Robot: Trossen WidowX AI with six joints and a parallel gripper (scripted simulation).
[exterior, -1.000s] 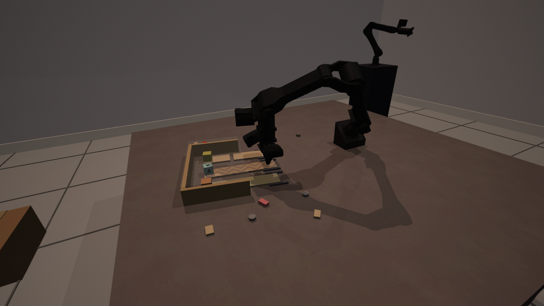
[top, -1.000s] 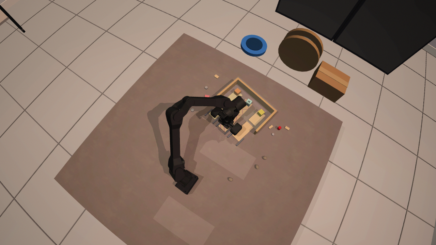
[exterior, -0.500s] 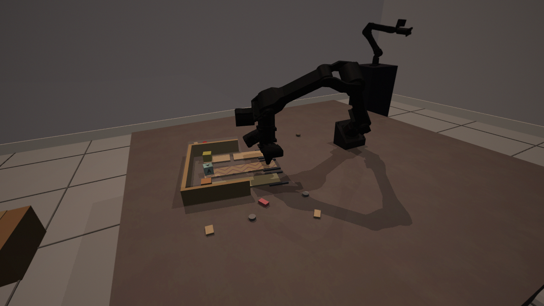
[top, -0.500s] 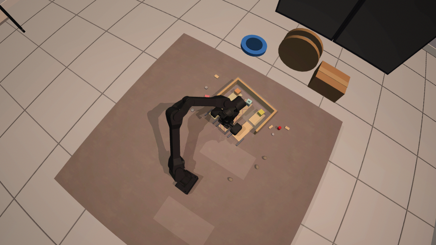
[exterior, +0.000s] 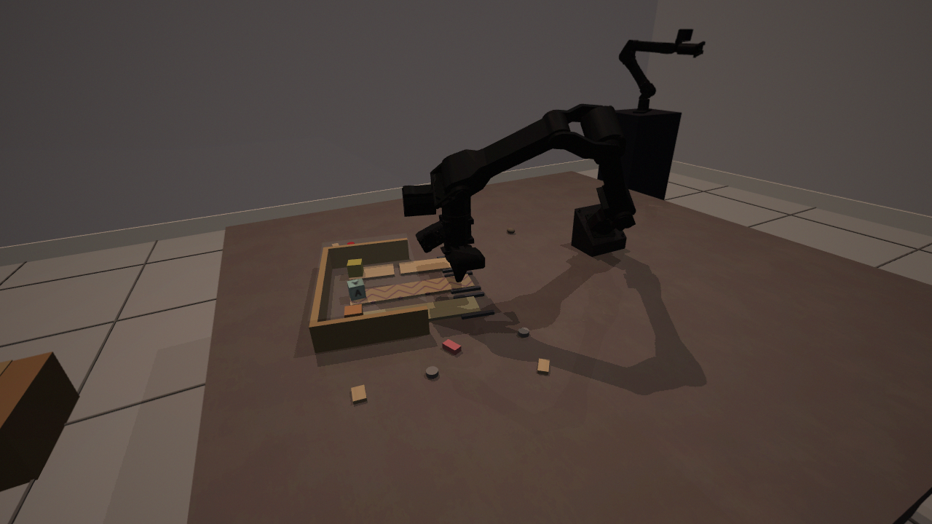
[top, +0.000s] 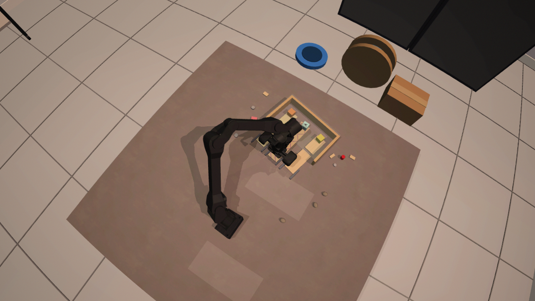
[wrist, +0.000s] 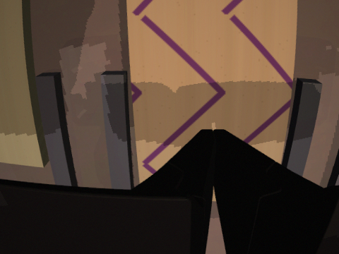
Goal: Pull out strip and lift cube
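Now: gripper tip 210 mm short of the pale teal labelled cube, 20 mm to the left of it and 20 mm below it.
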